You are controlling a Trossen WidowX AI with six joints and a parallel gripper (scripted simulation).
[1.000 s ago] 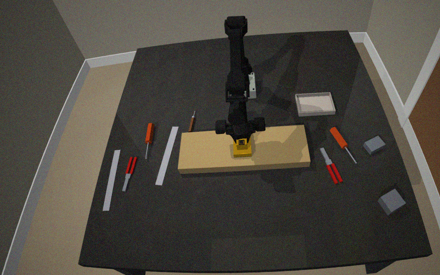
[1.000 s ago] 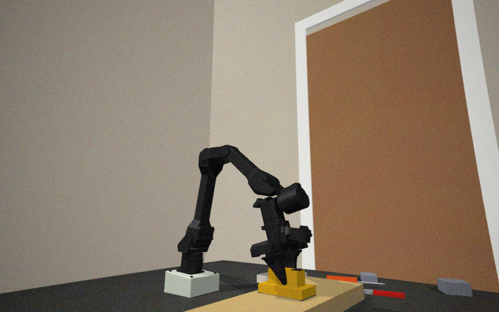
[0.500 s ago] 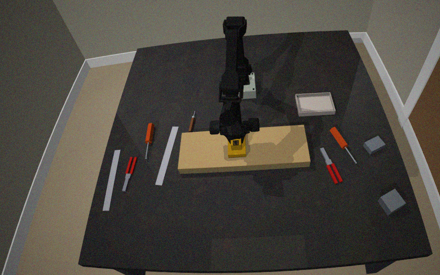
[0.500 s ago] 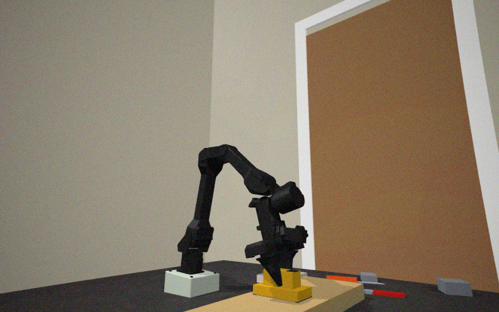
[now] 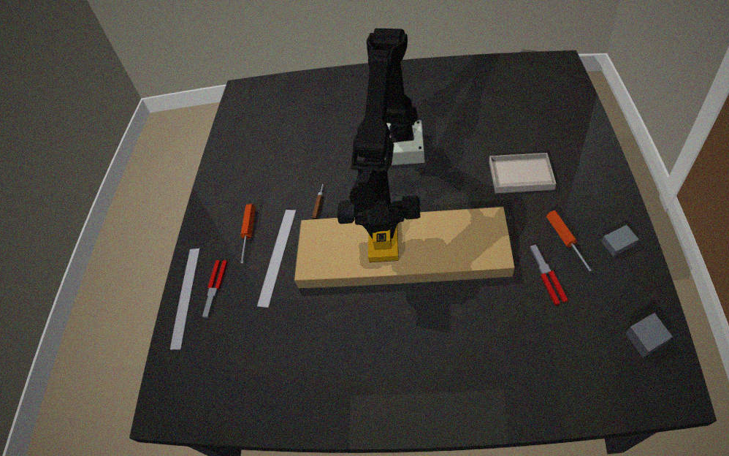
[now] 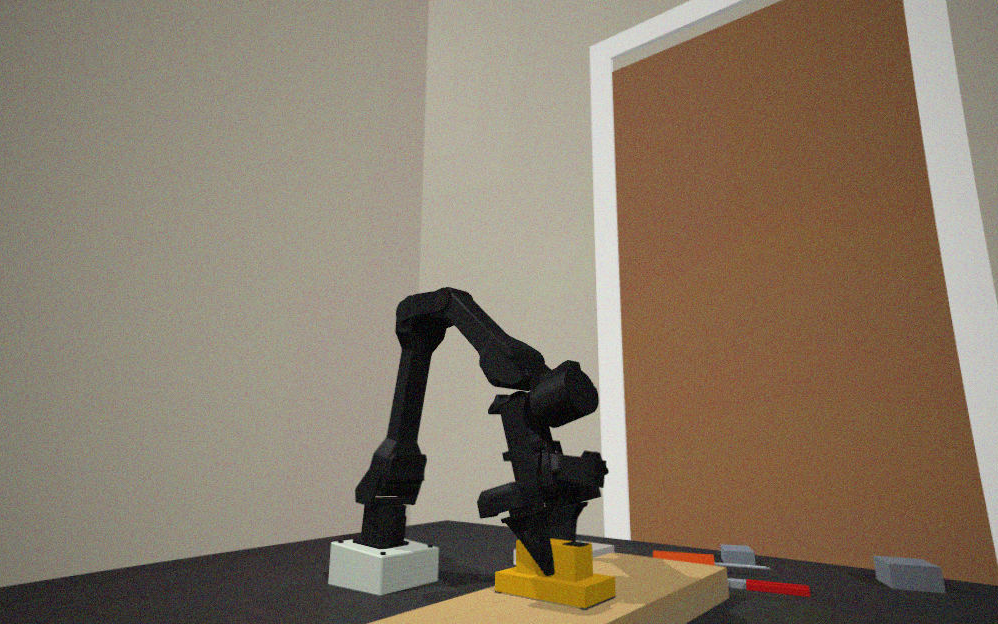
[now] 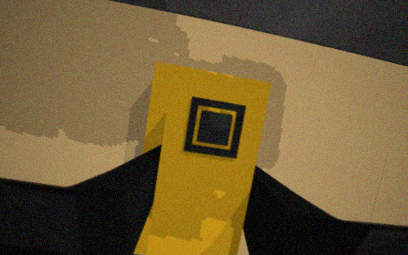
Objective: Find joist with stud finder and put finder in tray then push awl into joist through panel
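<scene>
Now: gripper tip 20 cm past the white tray, 39 cm to the right of it and 5 cm above it. From my gripper tip the other things lie so: awl (20 cm behind, 17 cm to the right, 6 cm below); then yellow stud finder (1 cm ahead, 2 cm above).
</scene>
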